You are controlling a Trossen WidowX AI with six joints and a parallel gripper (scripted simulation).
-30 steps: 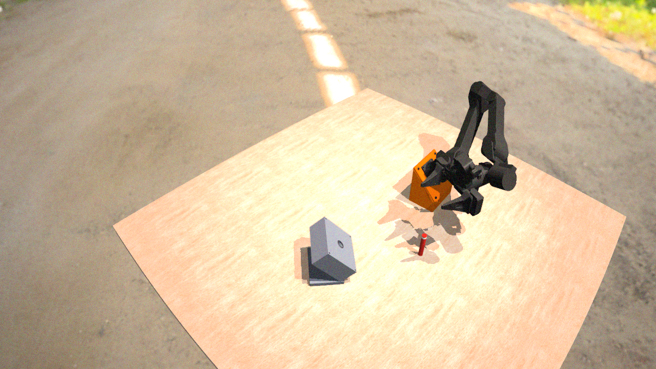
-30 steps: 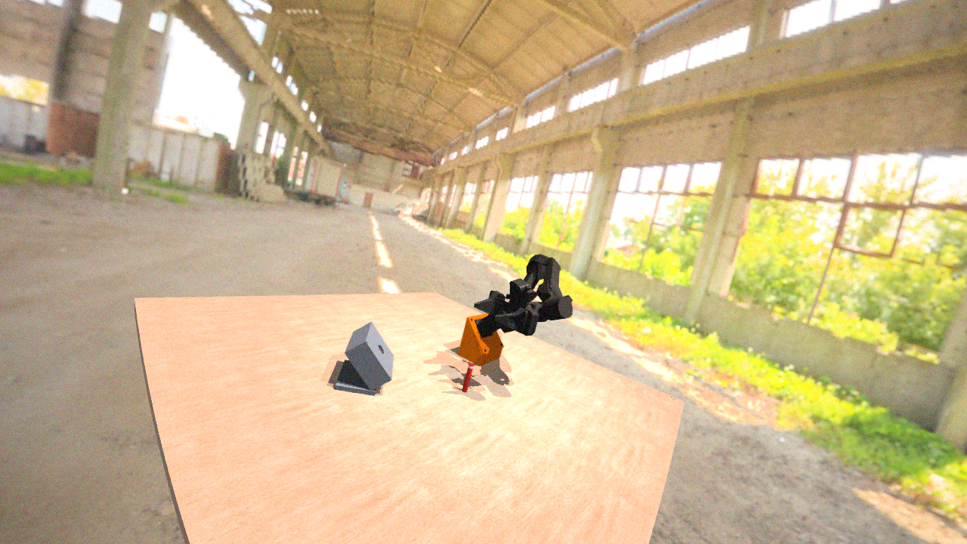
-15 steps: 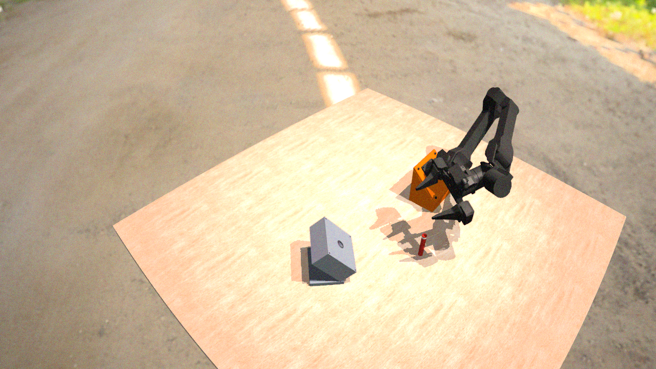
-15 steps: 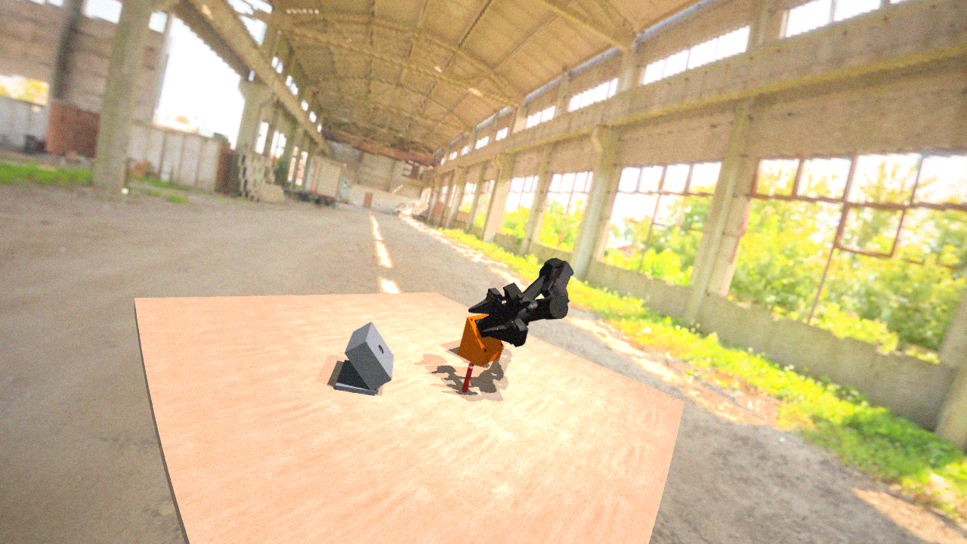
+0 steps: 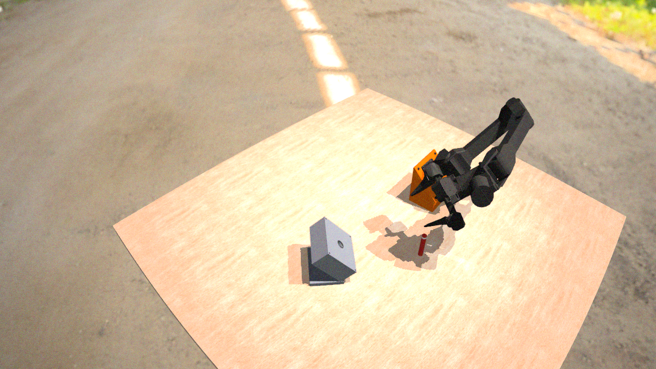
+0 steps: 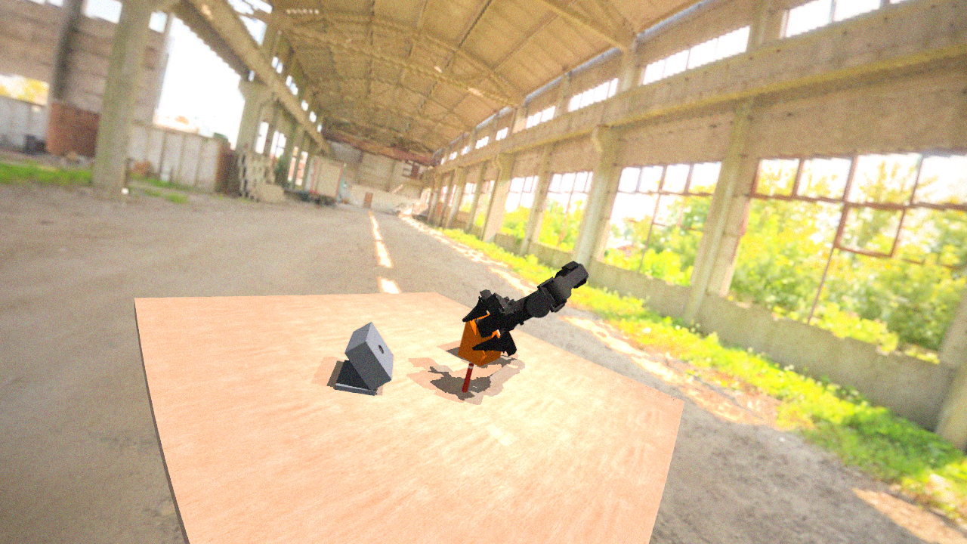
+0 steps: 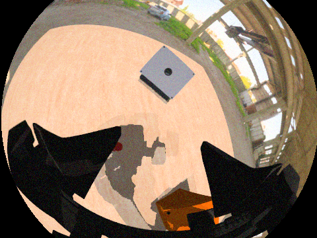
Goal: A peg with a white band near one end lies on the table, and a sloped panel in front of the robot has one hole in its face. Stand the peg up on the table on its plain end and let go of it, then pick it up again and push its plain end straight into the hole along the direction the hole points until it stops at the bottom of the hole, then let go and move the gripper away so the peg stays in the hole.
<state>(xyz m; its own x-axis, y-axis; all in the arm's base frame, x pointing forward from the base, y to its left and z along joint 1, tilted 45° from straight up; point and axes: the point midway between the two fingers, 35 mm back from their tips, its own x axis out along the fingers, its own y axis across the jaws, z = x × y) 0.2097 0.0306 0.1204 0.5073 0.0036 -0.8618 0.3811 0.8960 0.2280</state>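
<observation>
Right now my gripper tip is 9 cm above the red peg and 4 cm to the right of it. From my gripper tip the other things lie so: grey sloped panel (19 cm ahead, 13 cm to the right, 8 cm below).
</observation>
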